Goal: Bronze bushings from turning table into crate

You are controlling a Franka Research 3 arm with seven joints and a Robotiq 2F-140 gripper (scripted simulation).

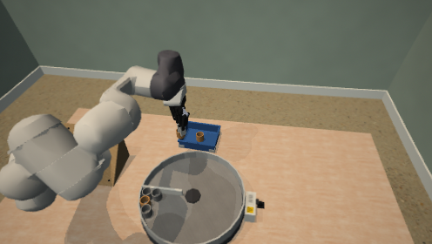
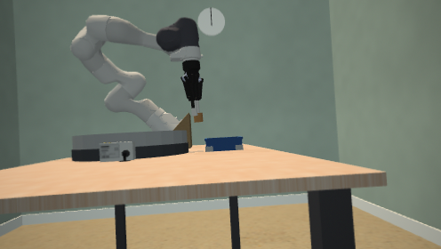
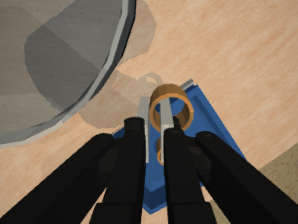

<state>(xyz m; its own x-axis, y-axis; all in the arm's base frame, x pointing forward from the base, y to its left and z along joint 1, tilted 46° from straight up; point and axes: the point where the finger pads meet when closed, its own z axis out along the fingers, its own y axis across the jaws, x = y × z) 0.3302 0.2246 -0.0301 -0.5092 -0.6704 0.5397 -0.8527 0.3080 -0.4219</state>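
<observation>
Right now the blue crate is 160 mm below my hand, 120 mm to the left of it and 40 mm ahead of it. Also, from my hand: grey turning table (230 mm to the right, 130 mm below, 130 mm ahead).
</observation>
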